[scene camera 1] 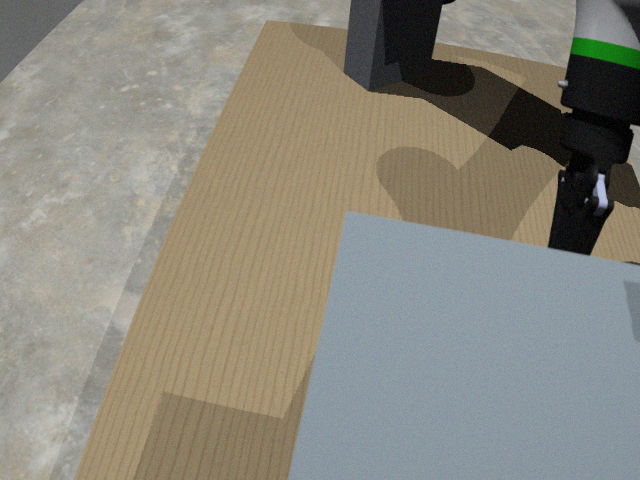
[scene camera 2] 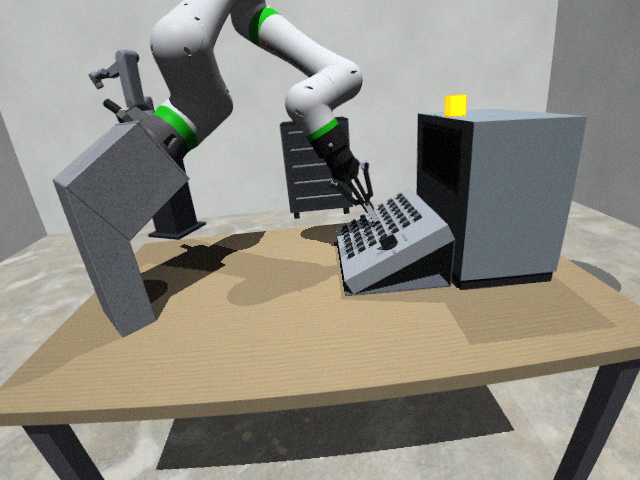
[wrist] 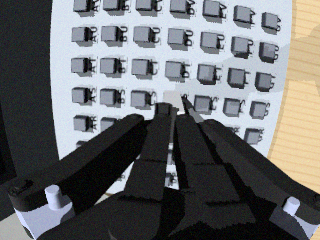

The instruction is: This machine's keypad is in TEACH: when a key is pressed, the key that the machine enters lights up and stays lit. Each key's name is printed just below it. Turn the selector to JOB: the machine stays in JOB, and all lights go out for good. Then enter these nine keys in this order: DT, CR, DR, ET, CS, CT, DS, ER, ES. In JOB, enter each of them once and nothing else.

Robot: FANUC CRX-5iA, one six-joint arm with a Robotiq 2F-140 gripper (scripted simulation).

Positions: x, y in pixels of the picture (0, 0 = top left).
Scene:
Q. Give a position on a grey machine cabinet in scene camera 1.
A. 438, 347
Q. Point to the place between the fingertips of my gripper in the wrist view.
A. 170, 103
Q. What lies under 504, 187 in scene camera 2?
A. A grey machine cabinet.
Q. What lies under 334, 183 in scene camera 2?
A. My gripper.

